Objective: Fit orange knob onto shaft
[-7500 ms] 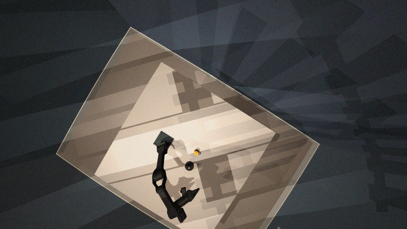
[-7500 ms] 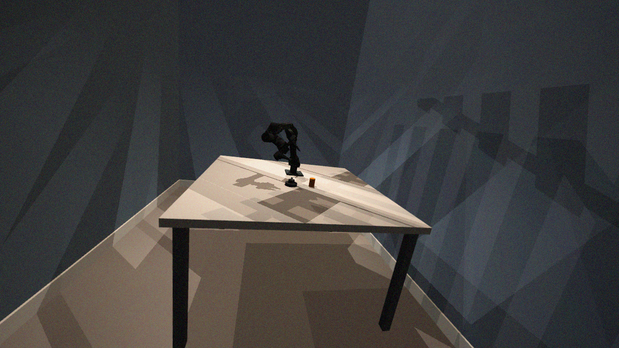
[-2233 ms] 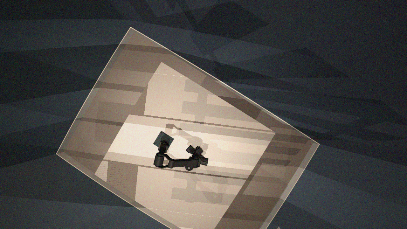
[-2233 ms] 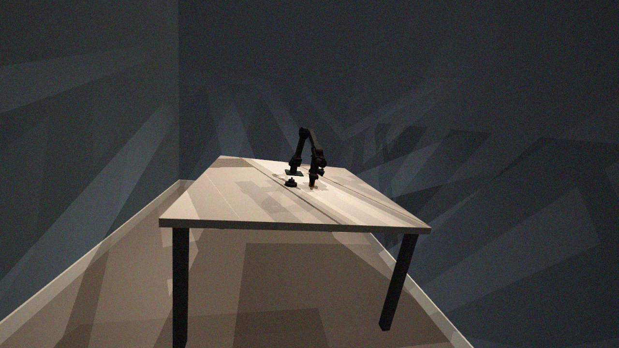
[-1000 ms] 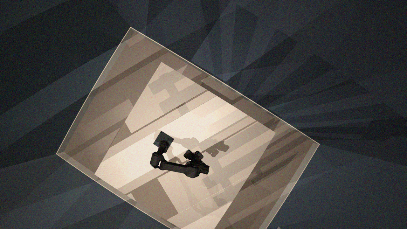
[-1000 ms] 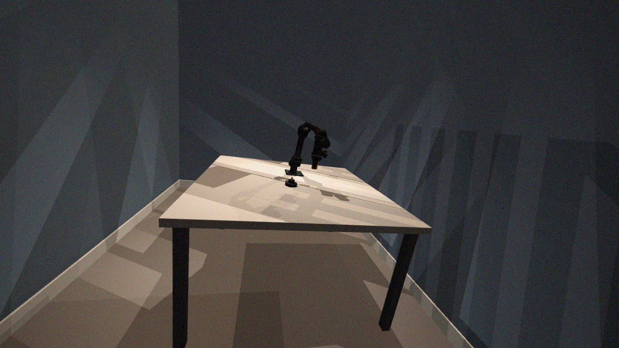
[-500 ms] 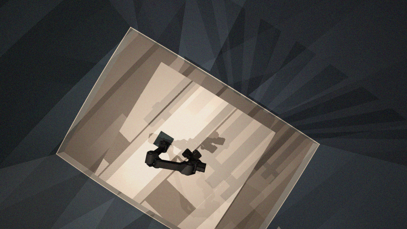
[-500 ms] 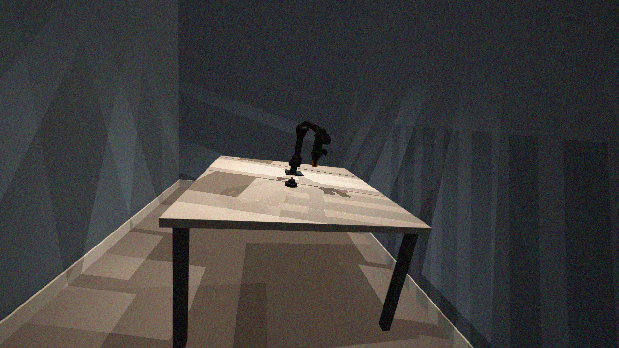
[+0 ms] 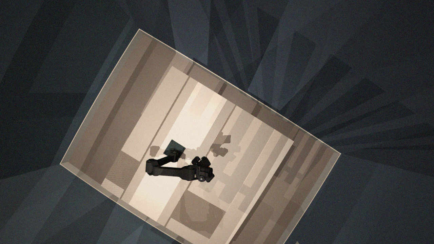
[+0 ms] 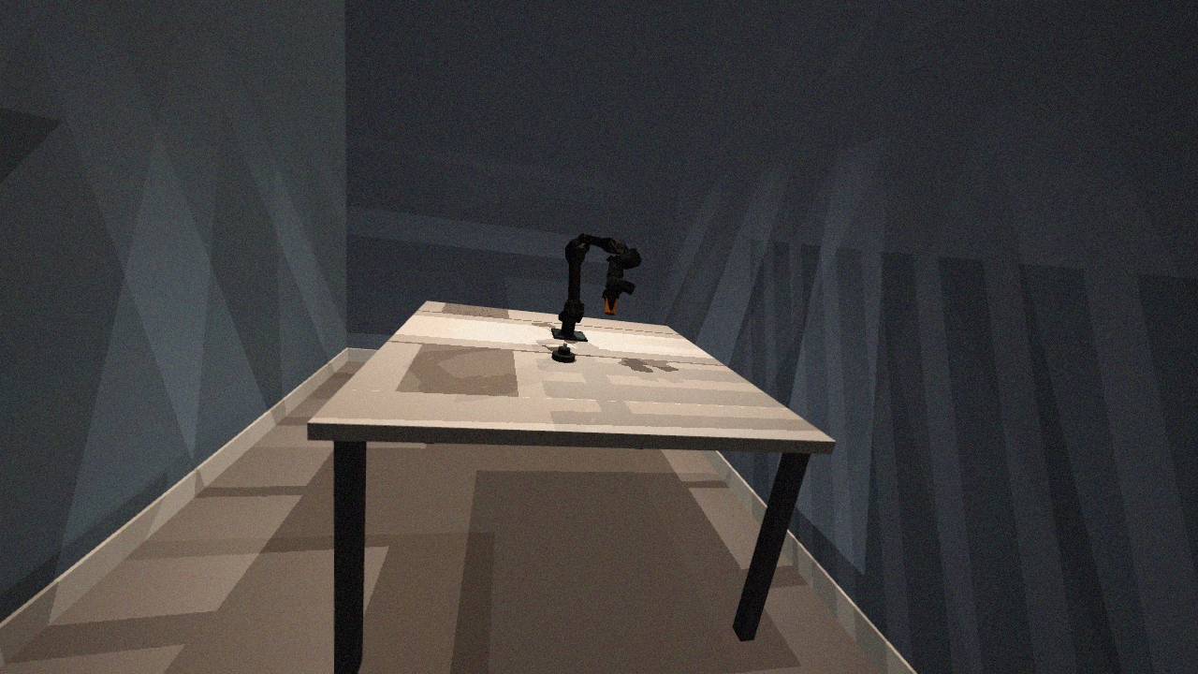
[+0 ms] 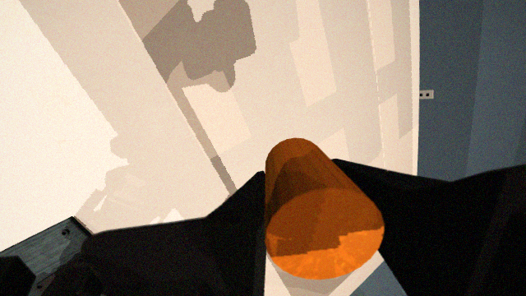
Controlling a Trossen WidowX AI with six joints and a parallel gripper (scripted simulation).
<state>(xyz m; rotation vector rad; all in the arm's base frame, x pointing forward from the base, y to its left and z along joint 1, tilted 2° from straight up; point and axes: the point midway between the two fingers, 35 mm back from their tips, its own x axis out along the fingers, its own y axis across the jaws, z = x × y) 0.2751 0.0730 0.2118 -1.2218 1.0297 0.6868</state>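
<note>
My gripper tip is 1 cm past the orange knob and 3 cm below it. Also, from my gripper tip: round pedestal: 1 cm ahead, 15 cm to the right, 16 cm below.
</note>
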